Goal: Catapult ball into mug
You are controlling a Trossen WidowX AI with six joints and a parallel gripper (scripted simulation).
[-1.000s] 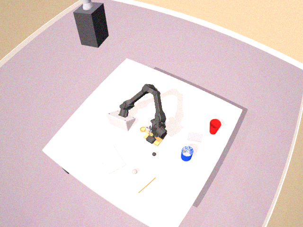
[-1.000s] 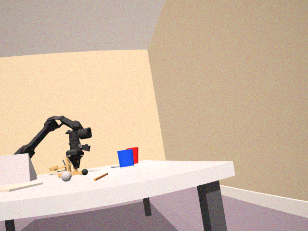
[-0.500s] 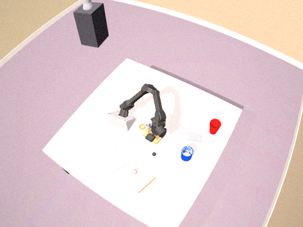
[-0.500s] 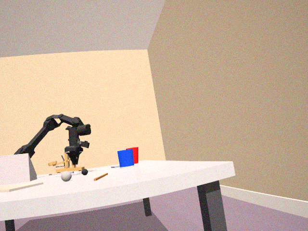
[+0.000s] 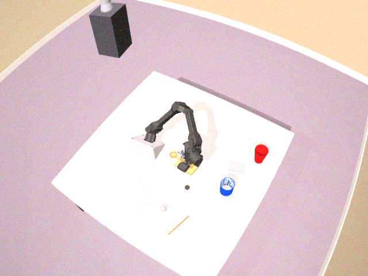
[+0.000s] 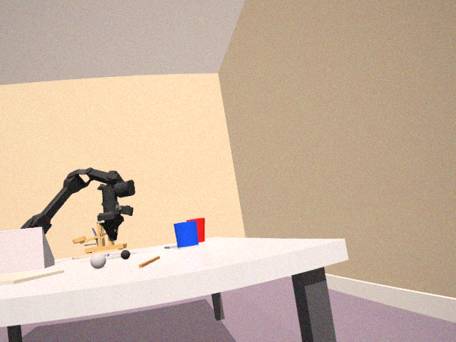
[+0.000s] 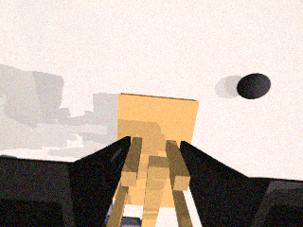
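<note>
Now: the small black ball 130 mm to the right of my gripper tip, 50 mm below it and 30 mm ahead of it. The rest, counted from my gripper tip: grey flat plate (280 mm ahead, 140 mm to the left, 60 mm below); blue mug (270 mm ahead, 60 mm to the right, 40 mm below); wooden catapult (60 mm behind, 30 mm to the left, 20 mm above).
</note>
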